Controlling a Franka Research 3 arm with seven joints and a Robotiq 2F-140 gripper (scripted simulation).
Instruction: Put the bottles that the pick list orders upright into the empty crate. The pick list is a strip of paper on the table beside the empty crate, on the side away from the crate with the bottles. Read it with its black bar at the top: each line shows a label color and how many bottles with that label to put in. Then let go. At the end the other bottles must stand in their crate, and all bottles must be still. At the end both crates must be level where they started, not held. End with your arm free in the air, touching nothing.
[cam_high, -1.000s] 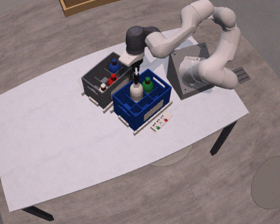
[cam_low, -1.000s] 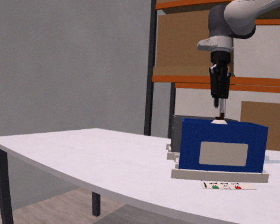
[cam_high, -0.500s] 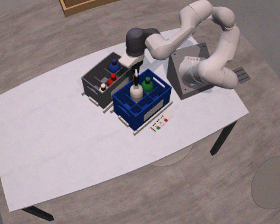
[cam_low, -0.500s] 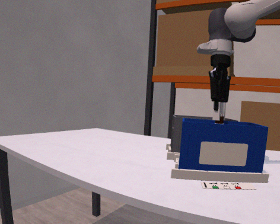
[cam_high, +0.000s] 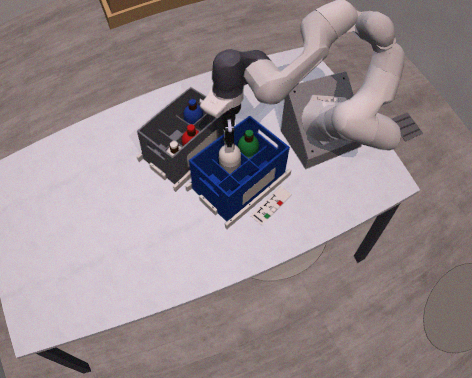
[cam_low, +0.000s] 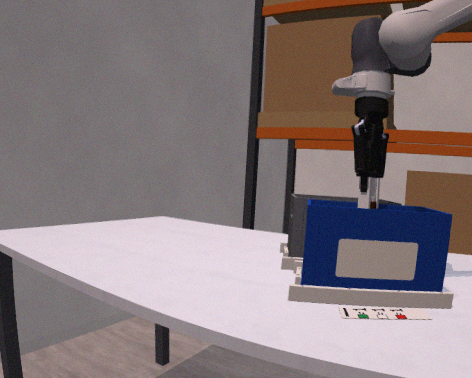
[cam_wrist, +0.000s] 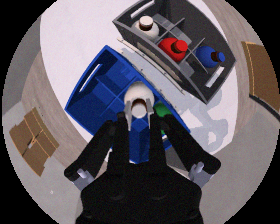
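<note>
Right now my hand is 20 mm past the blue crate, 40 mm to the right of it and 120 mm above it. The rest, counted from my hand: green bottle (80 mm behind, 40 mm to the right, 110 mm below); then grey crate (110 mm ahead, 160 mm to the right, 120 mm below); then red bottle (90 mm ahead, 130 mm to the right, 110 mm below).
</note>
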